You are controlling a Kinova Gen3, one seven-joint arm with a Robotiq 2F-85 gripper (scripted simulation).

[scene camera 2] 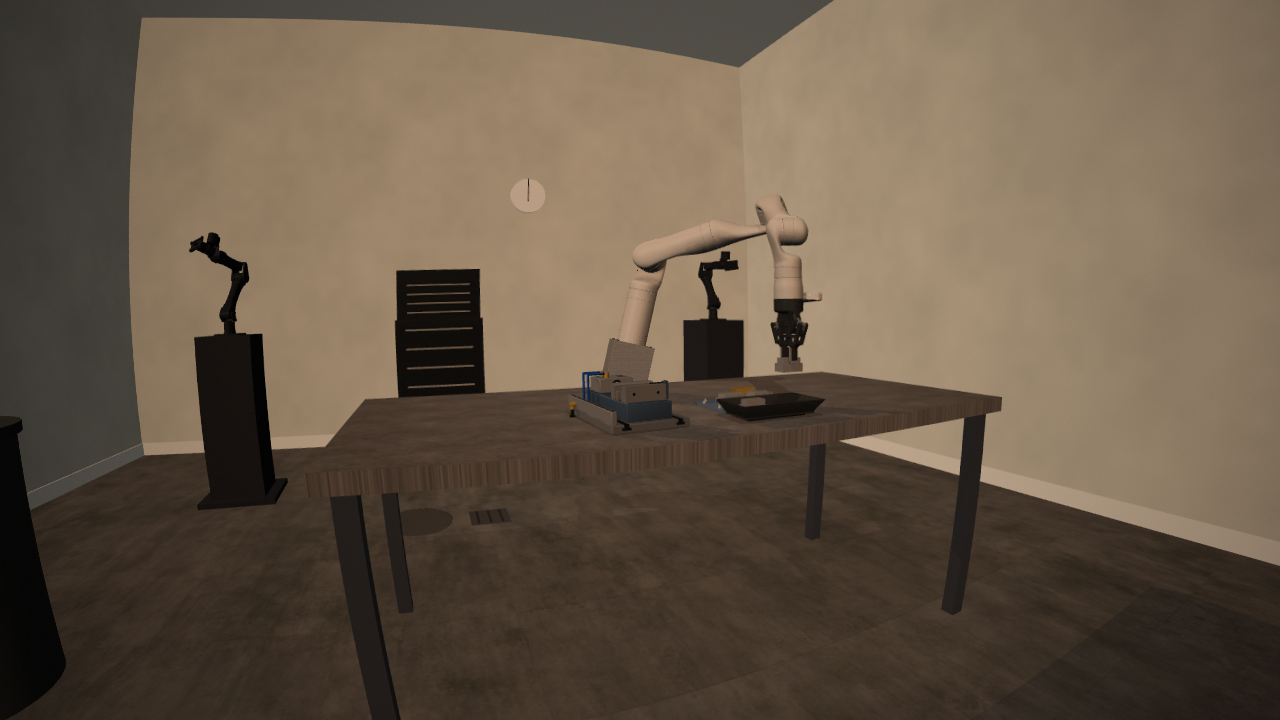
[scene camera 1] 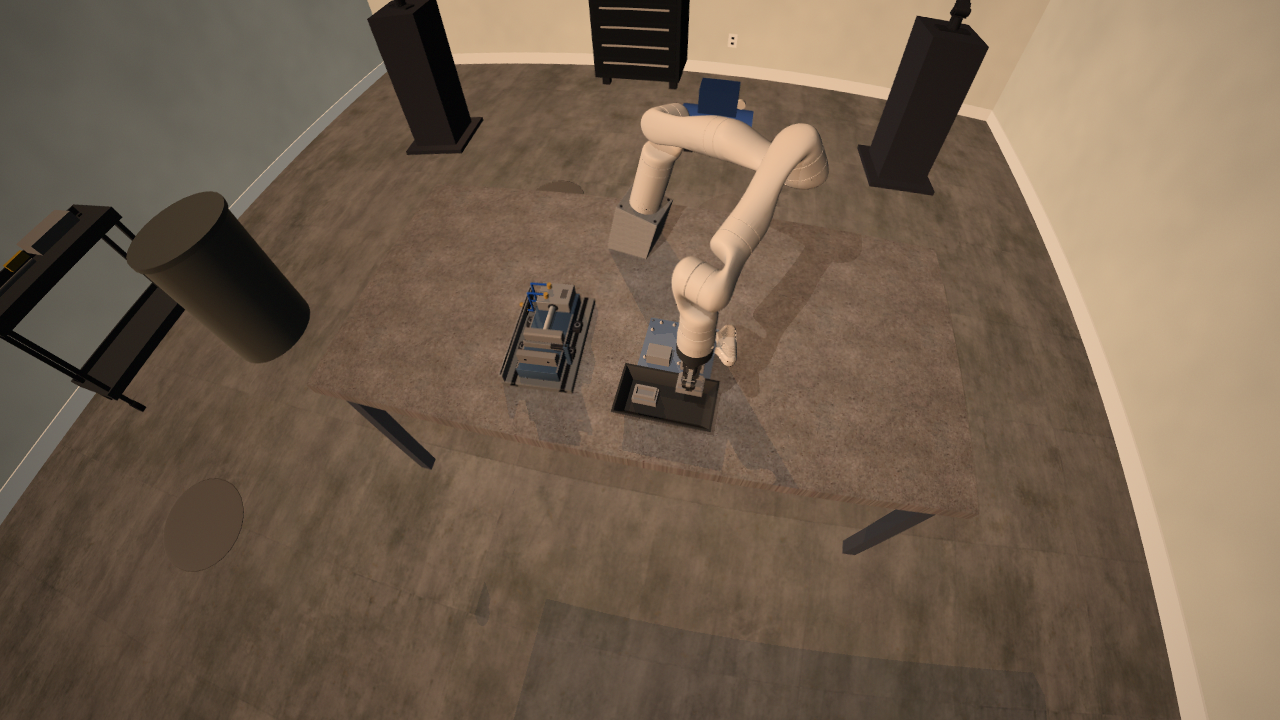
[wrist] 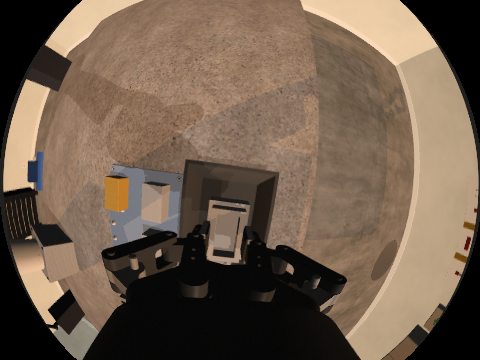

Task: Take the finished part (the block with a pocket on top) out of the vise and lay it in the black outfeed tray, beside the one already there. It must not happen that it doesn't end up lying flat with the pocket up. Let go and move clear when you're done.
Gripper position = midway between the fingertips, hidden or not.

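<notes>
There's an orange block point(wrist: 116, 187) to be seen, and along with it the gripper point(scene camera 2: 788, 362), which you'd also find in the wrist view point(wrist: 225, 232).
</notes>
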